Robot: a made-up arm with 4 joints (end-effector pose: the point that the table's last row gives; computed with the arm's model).
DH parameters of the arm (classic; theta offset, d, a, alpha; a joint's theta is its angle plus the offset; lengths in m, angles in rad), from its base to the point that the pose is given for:
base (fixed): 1.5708 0.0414 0 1.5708
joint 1: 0 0.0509 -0.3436 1.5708
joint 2: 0 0.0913 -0.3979 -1.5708
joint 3: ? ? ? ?
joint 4: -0.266 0 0.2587 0
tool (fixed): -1.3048 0.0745 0 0
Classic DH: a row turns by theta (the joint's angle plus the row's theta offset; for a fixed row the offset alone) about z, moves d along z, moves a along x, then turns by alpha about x.
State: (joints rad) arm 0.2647 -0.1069 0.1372 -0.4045
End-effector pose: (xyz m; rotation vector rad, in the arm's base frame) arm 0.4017 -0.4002 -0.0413 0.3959 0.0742 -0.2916
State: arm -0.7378 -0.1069 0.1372 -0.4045
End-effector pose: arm 0.4017 -0.2851 0.3342 -0.5990 -0.0757 -0.2939
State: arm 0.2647 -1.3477 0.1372 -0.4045
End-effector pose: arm 0.2254 -0.0379 0.0569 0.3357 -0.0159 0.9524
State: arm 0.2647 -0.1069 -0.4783 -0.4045
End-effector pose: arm 0.4004 -0.3377 -0.2239 -0.2019 -0.0812 -0.3031
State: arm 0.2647 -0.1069 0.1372 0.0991
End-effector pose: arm 0.2791 -0.3644 -0.0242 0.4012 -0.0268 0.2052
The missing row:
joint 3: 0 0.1812 0.1069 -1.5708
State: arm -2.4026 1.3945 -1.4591 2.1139
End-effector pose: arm -0.2758 0.1661 0.3536 -1.5602 1.2378 -1.3277
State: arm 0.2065 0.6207 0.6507 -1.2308
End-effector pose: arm 0.2088 -0.8683 -0.0952 0.8622 0.4133 -1.7703
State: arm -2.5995 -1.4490 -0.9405 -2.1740
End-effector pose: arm 0.4815 0.0524 0.0427 -2.0276 -1.1063 0.8887
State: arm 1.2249 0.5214 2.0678 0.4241
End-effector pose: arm -0.1442 -0.5076 -0.8016 -2.8499 0.9478 0.7601
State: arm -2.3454 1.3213 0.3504 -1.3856
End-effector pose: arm -0.1728 0.6030 0.6458 -0.3503 -2.4162 -1.0327
